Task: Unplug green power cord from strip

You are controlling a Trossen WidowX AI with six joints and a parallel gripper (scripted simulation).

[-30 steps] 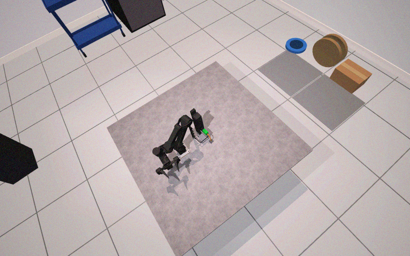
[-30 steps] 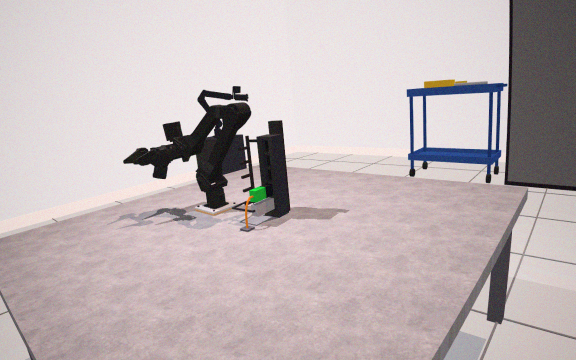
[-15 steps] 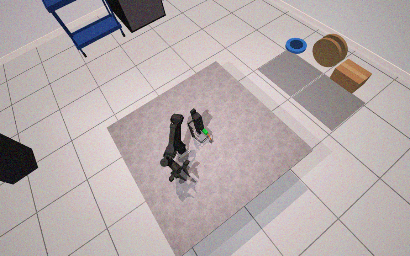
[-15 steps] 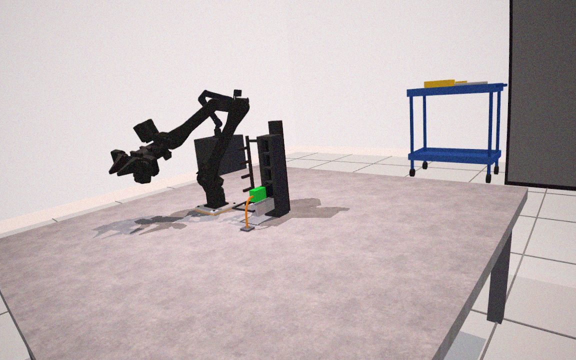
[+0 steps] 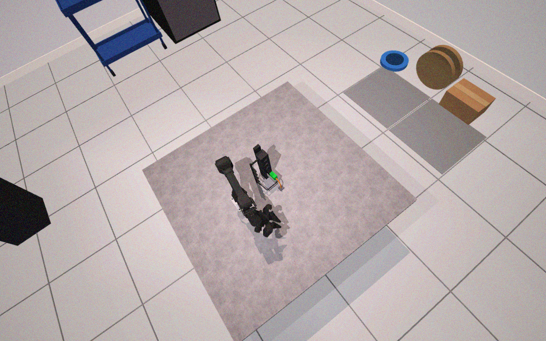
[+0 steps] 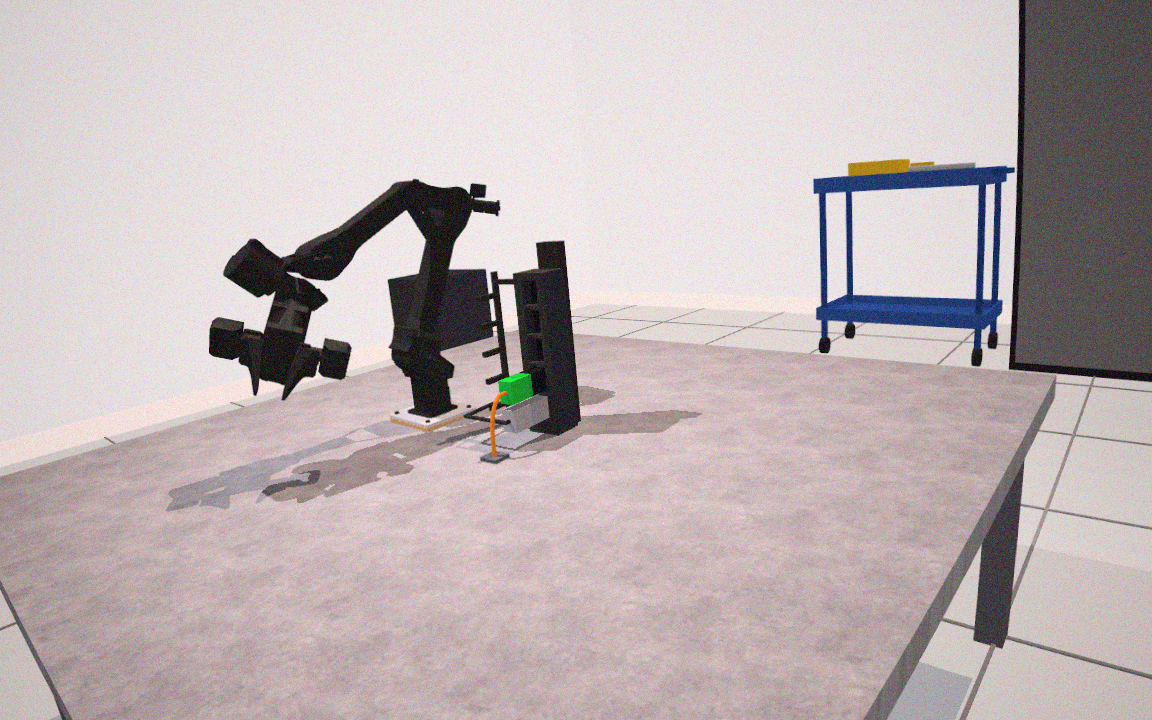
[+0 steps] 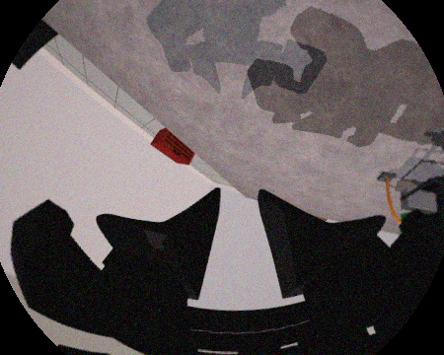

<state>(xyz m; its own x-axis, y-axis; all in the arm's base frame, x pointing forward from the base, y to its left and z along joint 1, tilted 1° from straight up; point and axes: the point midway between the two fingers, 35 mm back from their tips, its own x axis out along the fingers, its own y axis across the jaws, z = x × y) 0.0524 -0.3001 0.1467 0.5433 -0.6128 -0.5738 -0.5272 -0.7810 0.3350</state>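
The green plug lies 31 cm to the left of my gripper tip, 16 cm ahead of it and 4 cm below it.
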